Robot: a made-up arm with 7 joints.
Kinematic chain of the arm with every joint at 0, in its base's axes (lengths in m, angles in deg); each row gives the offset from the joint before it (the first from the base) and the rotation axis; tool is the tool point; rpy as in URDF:
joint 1: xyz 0 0 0.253 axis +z
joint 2: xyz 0 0 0 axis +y
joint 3: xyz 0 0 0.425 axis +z
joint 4: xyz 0.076 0 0 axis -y
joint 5: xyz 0.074 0 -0.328 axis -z
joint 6: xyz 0 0 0 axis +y
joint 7: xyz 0.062 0 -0.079 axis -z
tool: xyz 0 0 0 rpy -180 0 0
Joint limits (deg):
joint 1: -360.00..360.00
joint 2: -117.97..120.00
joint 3: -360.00..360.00
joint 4: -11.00..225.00
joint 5: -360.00..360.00
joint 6: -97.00..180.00
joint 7: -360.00..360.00
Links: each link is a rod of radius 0.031 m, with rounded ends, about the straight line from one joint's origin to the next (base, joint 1, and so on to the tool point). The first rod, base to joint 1, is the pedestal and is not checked.
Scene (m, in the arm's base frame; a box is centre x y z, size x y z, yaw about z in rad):
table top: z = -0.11
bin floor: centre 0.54 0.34 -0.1 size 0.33 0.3 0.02 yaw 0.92
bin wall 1: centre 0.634 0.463 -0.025 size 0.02 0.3 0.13 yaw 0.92
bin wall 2: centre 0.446 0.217 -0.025 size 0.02 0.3 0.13 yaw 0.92
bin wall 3: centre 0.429 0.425 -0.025 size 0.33 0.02 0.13 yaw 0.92
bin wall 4: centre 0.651 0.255 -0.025 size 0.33 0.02 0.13 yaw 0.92
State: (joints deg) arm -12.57 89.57 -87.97 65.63 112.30 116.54 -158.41
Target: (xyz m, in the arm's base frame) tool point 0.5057 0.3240 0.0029
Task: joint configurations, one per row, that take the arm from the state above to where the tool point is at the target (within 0.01 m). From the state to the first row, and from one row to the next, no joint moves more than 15 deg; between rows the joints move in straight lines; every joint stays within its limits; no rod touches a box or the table.
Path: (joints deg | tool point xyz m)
1: 1.92 84.59 -80.95 67.26 111.51 119.27 -158.41 | 0.4210 -0.4016 0.1312
2: 16.41 79.61 -73.93 68.88 110.72 122.01 -158.41 | 0.5281 -0.2496 0.1203
3: 30.90 74.63 -66.90 70.51 109.94 124.74 -158.41 | 0.5843 -0.0648 0.1181
4: 45.39 69.65 -59.88 72.14 109.15 127.48 -158.41 | 0.5782 0.1340 0.1256
5: 59.88 64.67 -52.86 73.76 108.36 130.21 -158.41 | 0.5057 0.3240 0.1432
6: 57.21 78.82 -47.92 81.87 111.36 125.62 -158.41 | 0.5057 0.3241 0.0029

